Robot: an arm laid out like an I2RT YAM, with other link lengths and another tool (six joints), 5 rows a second.
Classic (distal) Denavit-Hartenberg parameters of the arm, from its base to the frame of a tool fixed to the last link. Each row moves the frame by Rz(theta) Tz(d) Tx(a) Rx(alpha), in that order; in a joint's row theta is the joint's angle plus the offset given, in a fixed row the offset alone. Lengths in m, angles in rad.
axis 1: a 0.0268; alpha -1.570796; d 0.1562; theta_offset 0
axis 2: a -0.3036; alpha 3.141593; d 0; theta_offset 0
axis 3: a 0.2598; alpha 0; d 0; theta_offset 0.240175
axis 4: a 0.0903; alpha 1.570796; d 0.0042; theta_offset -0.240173
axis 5: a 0; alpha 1.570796; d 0.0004; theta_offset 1.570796
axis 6: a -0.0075; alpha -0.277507; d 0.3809; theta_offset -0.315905
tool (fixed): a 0; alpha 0; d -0.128; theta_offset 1.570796
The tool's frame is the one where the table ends.
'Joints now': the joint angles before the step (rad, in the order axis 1, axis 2, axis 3, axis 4, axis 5, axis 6). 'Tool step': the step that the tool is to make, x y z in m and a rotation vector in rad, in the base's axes. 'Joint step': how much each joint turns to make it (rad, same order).
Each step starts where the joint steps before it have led.
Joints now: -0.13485 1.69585 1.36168 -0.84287 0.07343 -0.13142
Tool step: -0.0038 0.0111 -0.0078 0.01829 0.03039 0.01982
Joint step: 0.01347 0.01749 0.00921 -0.02415 -0.01559 -0.00065
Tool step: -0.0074 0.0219 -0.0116 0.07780 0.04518 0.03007
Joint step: 0.00183 0.02765 0.01259 -0.03910 -0.07709 -0.00312
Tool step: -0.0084 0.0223 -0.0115 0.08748 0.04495 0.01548
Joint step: 0.00060 0.02764 0.00325 -0.03018 -0.08244 0.00822
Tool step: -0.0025 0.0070 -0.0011 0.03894 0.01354 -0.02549
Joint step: 0.00023 0.00356 0.00022 -0.01075 -0.02970 0.03418
